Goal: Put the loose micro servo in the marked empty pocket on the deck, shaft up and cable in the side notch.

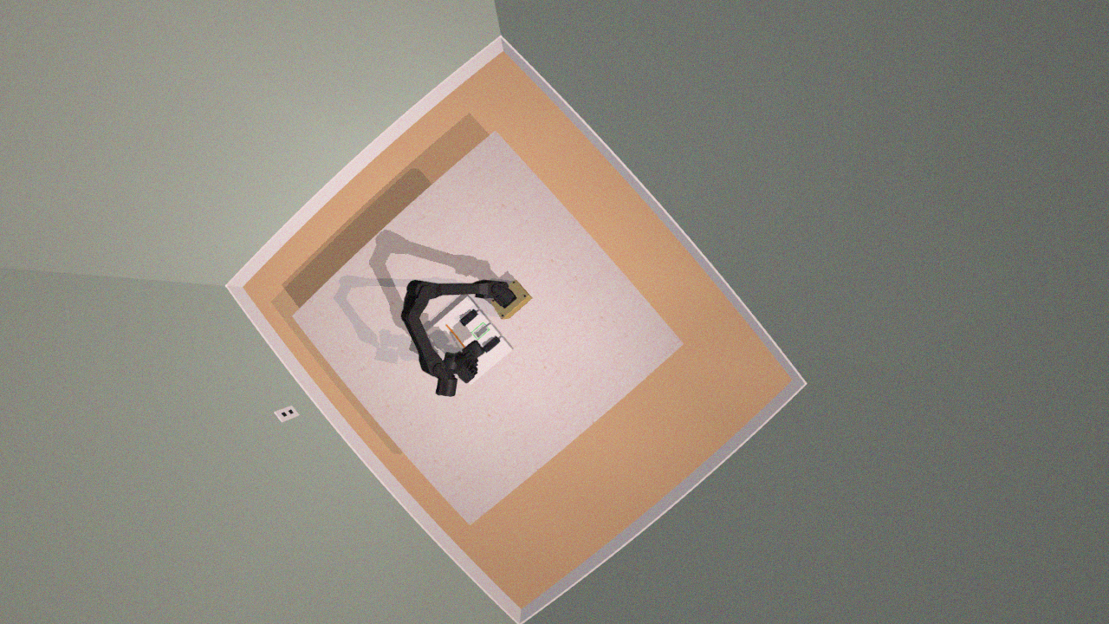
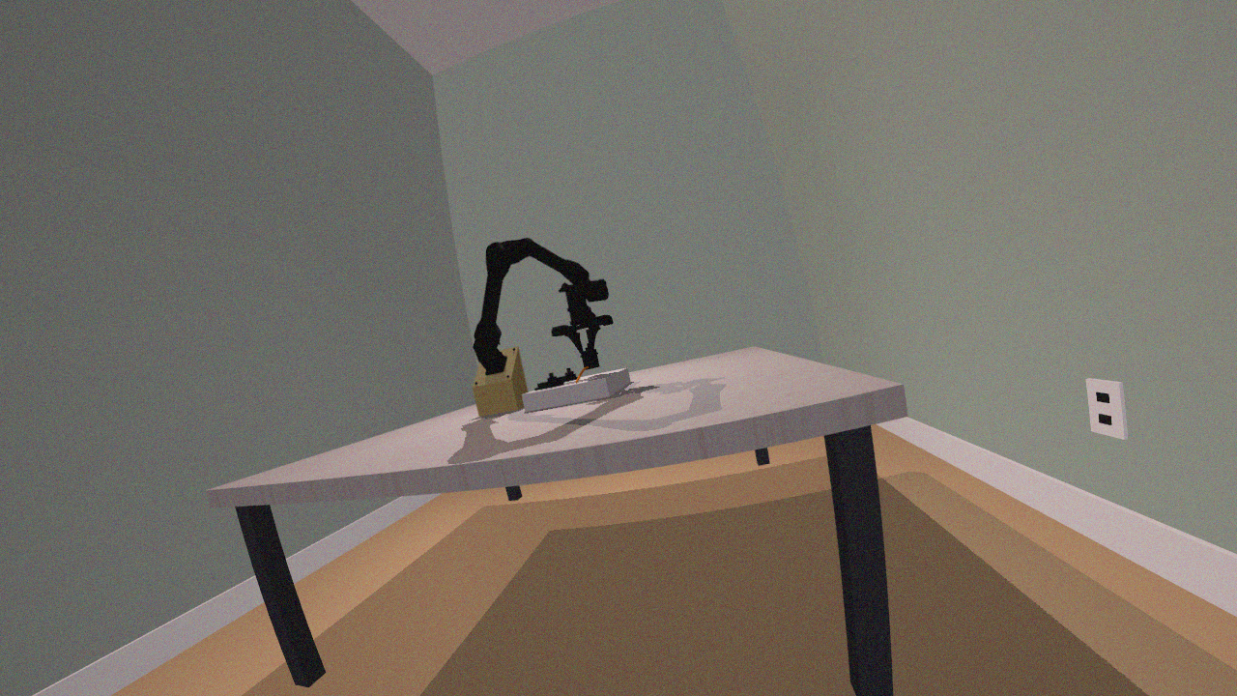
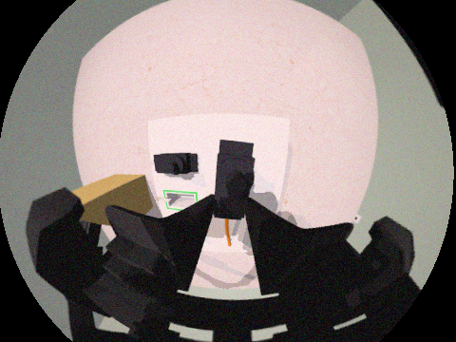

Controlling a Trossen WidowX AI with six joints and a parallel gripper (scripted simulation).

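My gripper tip is 2 cm short of the white deck, 5 cm to the left of it and 10 cm above it.
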